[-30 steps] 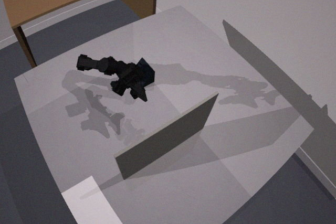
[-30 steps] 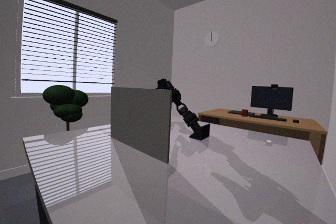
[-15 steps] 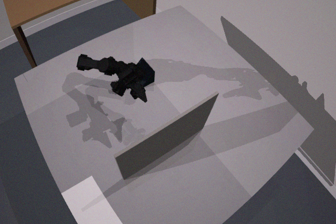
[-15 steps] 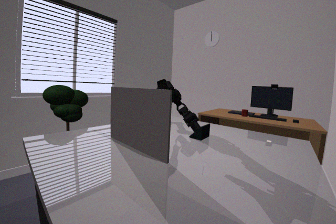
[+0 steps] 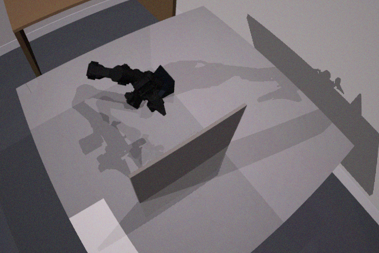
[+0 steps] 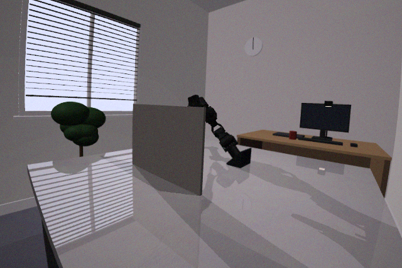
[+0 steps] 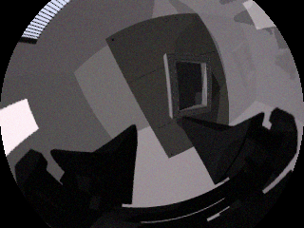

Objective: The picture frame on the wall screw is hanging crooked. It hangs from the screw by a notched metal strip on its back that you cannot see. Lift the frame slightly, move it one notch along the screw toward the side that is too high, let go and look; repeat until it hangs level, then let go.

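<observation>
Now: the picture frame 13 cm ahead of my gripper tip, 1 cm to the right of it and 11 cm below it. From my gripper tip the other things lie so: beige wall panel 14 cm ahead, 12 cm below.
</observation>
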